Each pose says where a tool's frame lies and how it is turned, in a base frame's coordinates. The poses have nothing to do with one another.
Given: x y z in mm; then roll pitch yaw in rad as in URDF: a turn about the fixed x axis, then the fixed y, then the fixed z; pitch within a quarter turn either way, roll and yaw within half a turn.
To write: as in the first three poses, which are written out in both.
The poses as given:
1: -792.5, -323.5, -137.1, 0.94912, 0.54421, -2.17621
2: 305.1, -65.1, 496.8, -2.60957, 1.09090, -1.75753
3: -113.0, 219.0, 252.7, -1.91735, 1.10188, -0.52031
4: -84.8, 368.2, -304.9, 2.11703, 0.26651, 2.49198
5: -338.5, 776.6, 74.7, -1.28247, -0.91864, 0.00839
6: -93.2, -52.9, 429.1, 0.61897, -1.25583, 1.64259
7: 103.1, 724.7, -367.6, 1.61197, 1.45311, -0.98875
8: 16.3, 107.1, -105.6, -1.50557, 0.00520, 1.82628
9: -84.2, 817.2, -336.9, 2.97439, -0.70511, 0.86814
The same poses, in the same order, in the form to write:
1: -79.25, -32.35, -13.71, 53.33, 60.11, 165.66
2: 30.51, -6.51, 49.68, -14.79, 113.45, 45.73
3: -11.30, 21.90, 25.27, -25.48, 98.83, 78.04
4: -8.48, 36.82, -30.49, 72.28, 120.07, 43.68
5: -33.85, 77.66, 7.47, -143.79, 80.06, 103.74
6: -9.32, -5.29, 42.91, 169.30, 75.39, -49.05
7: 10.31, 72.47, -36.76, 6.74, 90.28, -148.99
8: 1.63, 10.71, -10.56, -89.70, 86.26, -165.38
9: -8.42, 81.72, -33.69, 168.94, 138.67, 35.14
